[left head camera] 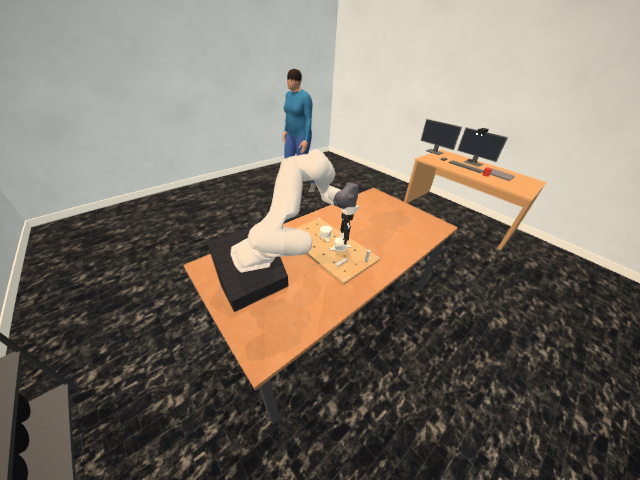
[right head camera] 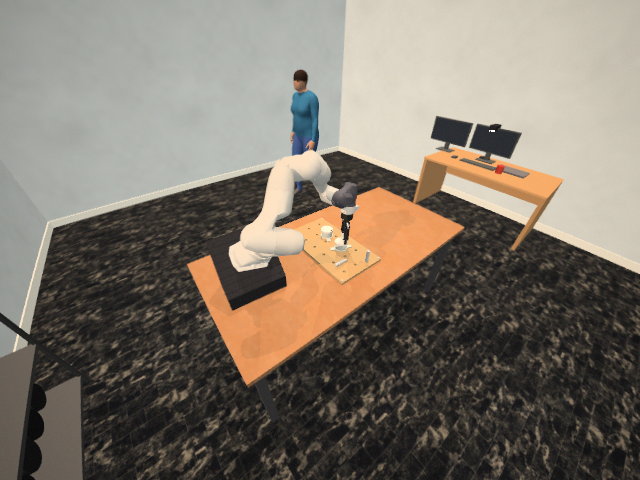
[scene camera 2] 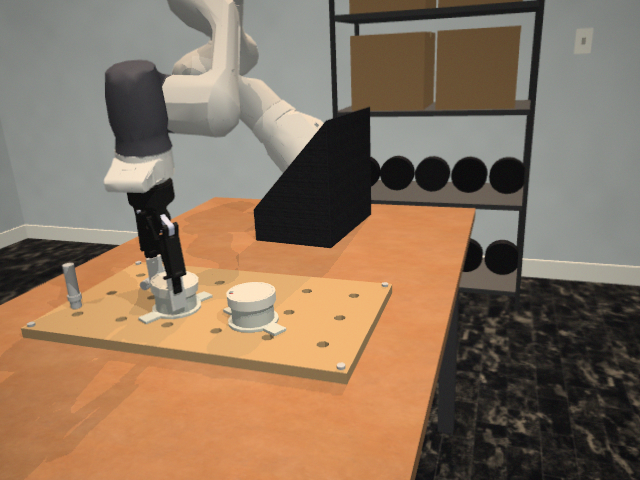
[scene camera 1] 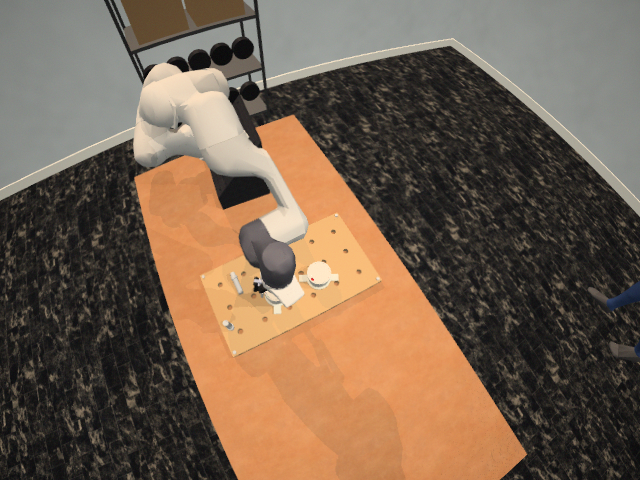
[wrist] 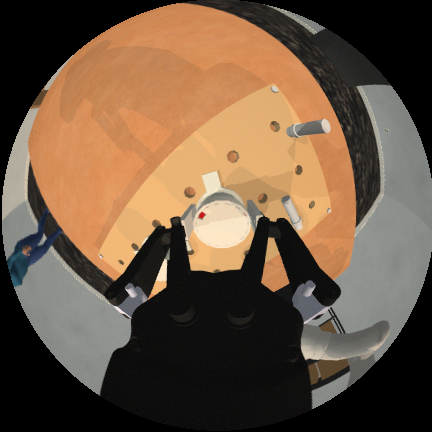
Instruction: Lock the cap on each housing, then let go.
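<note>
One white round cap (wrist: 221, 225) (scene camera 2: 180, 281) with a red mark sits level on its grey housing (scene camera 2: 164, 304) (wrist: 225, 194). My gripper (wrist: 221, 209) (scene camera 2: 164, 284) points down and is shut on this cap, one finger on each side. The second white cap (scene camera 2: 251, 295) (scene camera 1: 318, 273) (left head camera: 325, 229) (right head camera: 326, 229), also with a red mark, sits level on the second housing (scene camera 2: 252, 316), apart from the gripper. In the wrist view the second cap is mostly hidden behind a finger. Whether either cap is locked cannot be told.
Both housings are on a wooden board (scene camera 2: 310, 356) (scene camera 1: 361, 263) with holes. A grey pin (scene camera 2: 71, 284) (scene camera 1: 227, 324) (wrist: 310, 128) stands upright near its end; another pin (scene camera 1: 236, 283) (wrist: 292, 213) lies near the gripper. A person (left head camera: 298, 113) (right head camera: 305, 111) stands beyond the table (left head camera: 289, 330).
</note>
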